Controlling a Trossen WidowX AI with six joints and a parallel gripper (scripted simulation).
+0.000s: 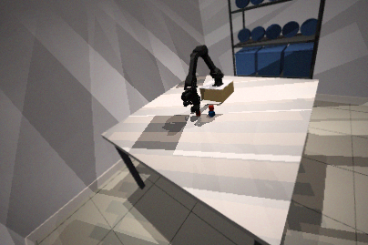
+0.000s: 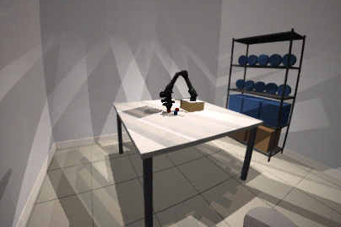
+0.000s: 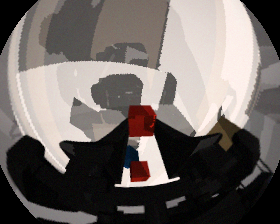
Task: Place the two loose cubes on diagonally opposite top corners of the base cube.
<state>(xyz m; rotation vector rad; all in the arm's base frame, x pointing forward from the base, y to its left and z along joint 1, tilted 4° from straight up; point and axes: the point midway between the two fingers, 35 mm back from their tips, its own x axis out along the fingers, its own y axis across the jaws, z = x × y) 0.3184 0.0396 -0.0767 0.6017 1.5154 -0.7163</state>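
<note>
Right now the blue cube is 9 cm to the left of my gripper tip and 5 cm behind it.
</note>
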